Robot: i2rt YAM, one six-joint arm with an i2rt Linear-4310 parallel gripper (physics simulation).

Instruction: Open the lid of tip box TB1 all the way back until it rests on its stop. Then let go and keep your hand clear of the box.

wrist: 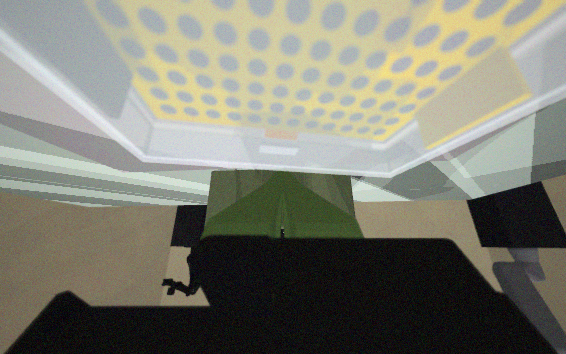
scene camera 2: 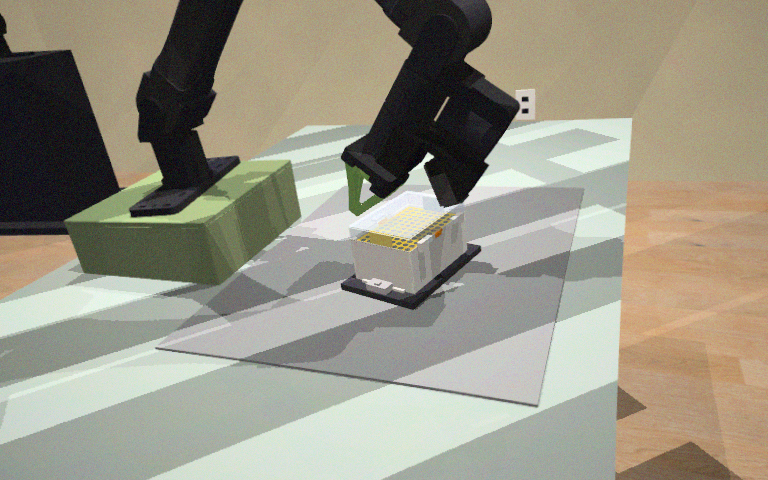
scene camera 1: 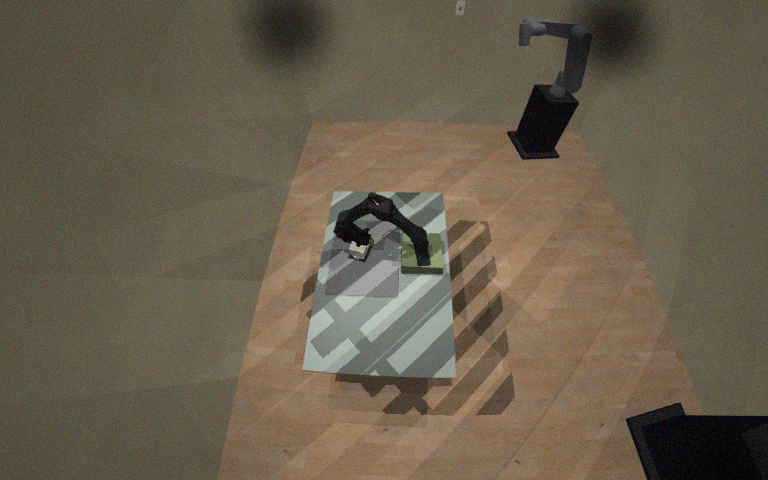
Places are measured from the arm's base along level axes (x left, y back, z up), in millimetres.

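Where they show: gripper, fingertip midpoint: (wrist: 282, 177) (scene camera 2: 353, 212) (scene camera 1: 373, 245); arm's base at its link origin: (wrist: 281, 229) (scene camera 2: 191, 186) (scene camera 1: 421, 249).
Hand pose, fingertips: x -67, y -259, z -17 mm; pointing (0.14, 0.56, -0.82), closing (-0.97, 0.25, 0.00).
Things, the pixels of their top centre, and the offset from my fingertips. "*": a spot on its surface instead. Level surfaces: height alone.
- tip box at its top centre: (wrist: 304, 116) (scene camera 2: 407, 212) (scene camera 1: 359, 242) dx -25, dy -75, dz +10 mm
- clear lid at a spot on its surface: (wrist: 325, 167) (scene camera 2: 374, 214) * dx -29, dy -35, dz +10 mm
- dark base plate at a spot on its surface: (scene camera 2: 376, 296) * dx -97, dy -44, dz -64 mm
- grey mat at its surface level: dz -68 mm
- pale table top at its surface level: dz -71 mm
The tip box (scene camera 1: 357, 250) (scene camera 2: 379, 261) has a pale body, a yellow rack of holes and a clear lid (scene camera 2: 368, 224) (wrist: 325, 167), which lies down over the rack. It stands on a dark base plate (scene camera 2: 376, 296). No TB1 label is readable. My gripper (scene camera 1: 370, 242) (scene camera 2: 357, 213) (wrist: 282, 177) is shut and empty, its green fingertips together. In the scene camera 2 view they point down at the lid's left long side, near rim height. In the wrist view they end just below the lid's rim. Whether they touch it, I cannot tell.
The box's base plate rests on a grey mat (scene camera 2: 481, 362) on the pale table top (scene camera 2: 339, 433). The arm's green pedestal block (scene camera 1: 421, 270) (scene camera 2: 147, 251) stands beside the mat. A second grey arm on a black pedestal (scene camera 1: 546, 121) (scene camera 2: 45, 135) stands farther off.
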